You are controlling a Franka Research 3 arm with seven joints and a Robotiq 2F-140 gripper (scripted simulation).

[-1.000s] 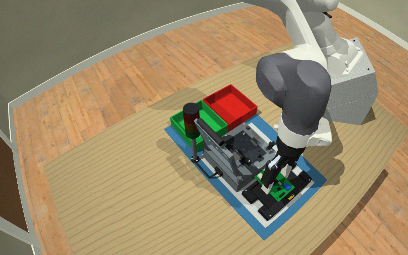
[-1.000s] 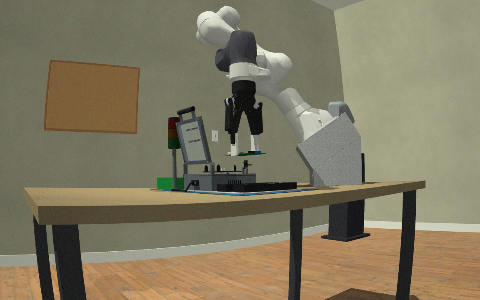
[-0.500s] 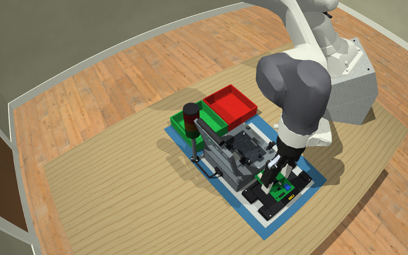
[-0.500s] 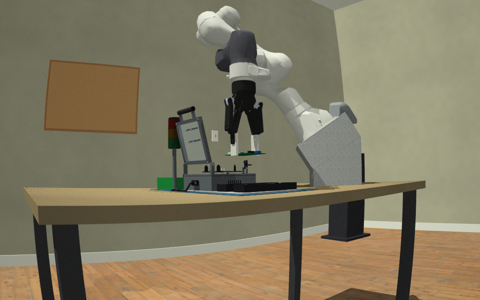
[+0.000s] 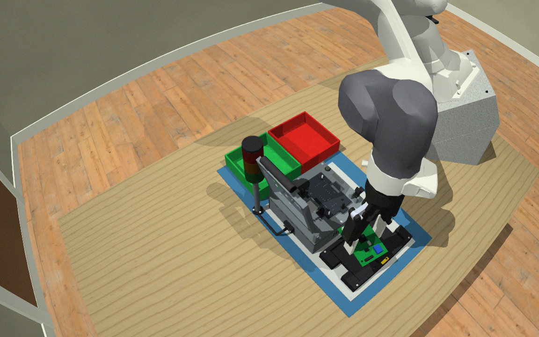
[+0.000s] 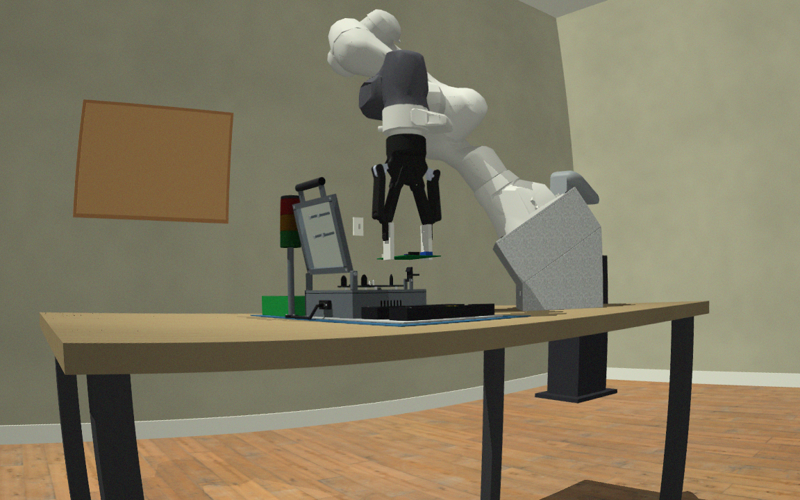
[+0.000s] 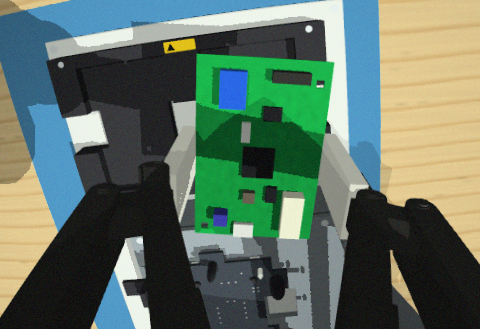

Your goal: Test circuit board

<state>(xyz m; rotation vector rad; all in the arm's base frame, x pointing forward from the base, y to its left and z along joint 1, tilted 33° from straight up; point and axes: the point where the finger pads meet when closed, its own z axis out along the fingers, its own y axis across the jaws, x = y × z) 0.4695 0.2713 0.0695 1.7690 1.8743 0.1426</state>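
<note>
Right now my hand is 20 mm above the green circuit board. Also, from my hand: clear lid (160 mm to the right, 110 mm ahead, 40 mm above); then latch hook (130 mm to the right, 80 mm behind, 50 mm below); then tester plate (170 mm to the right, 70 mm below, 10 mm behind).
</note>
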